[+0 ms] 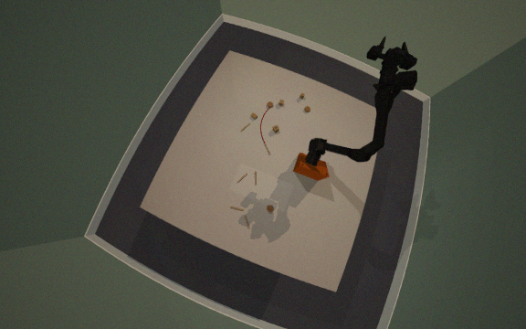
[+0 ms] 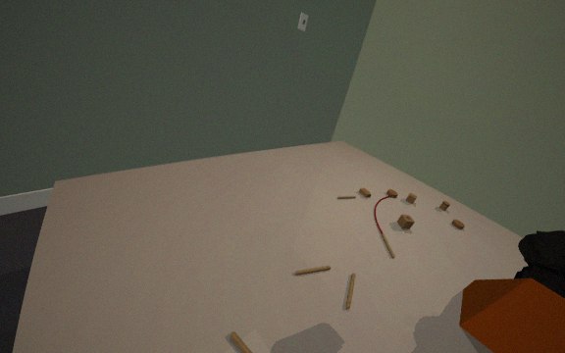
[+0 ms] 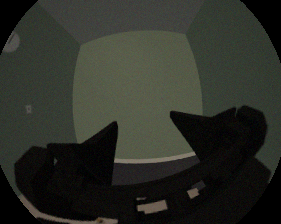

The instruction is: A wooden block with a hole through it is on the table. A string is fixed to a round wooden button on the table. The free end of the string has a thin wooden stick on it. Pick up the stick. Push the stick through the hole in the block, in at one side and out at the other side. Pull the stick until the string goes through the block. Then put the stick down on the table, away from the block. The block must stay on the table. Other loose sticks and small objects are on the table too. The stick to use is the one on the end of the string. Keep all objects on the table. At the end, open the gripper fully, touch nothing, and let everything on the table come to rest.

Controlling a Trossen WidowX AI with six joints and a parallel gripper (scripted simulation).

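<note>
My gripper tip is now 33 cm short of the small wooden block, 32 cm to the right of it and 57 cm above it. Also, from my gripper tip: thin wooden stick (34 cm ahead, 45 cm to the left, 59 cm below); then round button (44 cm ahead, 16 cm to the left, 58 cm below).
</note>
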